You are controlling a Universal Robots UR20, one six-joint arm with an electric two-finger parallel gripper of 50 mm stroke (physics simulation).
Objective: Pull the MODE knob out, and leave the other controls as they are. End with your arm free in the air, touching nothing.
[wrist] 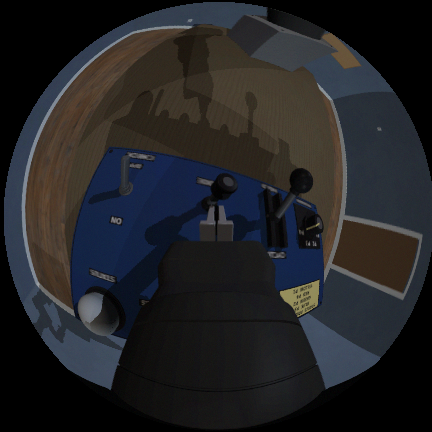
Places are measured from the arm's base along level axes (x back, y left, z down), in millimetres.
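Pixels of known places: gripper, fingertip midpoint: (216, 214).
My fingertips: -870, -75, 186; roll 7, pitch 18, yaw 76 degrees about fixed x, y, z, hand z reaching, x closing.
Observation:
Behind a point stands the place of what it marks, as x, y, z.
The MODE knob (224, 186) @(-839, -80, 166) is a black round cap on a stem that stands out from the blue panel (165, 187) @(-851, -139, 228). The label beside it is partly hidden behind the cap. My gripper (216, 214) @(-870, -75, 186) is shut, with its two grey fingers together and no thing between them. The fingertips are just below the knob in the view, close to its stem; whether they touch it I cannot tell. The grey toggle lever (126, 172) @(-843, -192, 199) is at the panel's upper left. The slot lever (301, 181) @(-798, 30, 160) with a black ball and the rotary selector (314, 224) @(-849, 143, 193) are at the right.
A white dome lamp (98, 311) @(-976, -192, 115) is at the panel's lower left. A yellow text plate (302, 297) @(-997, 130, 150) is at its lower right, partly behind my gripper body. A grey box-shaped object (285, 45) is at the top of the view. The panel rests on a brown wooden table (55, 175).

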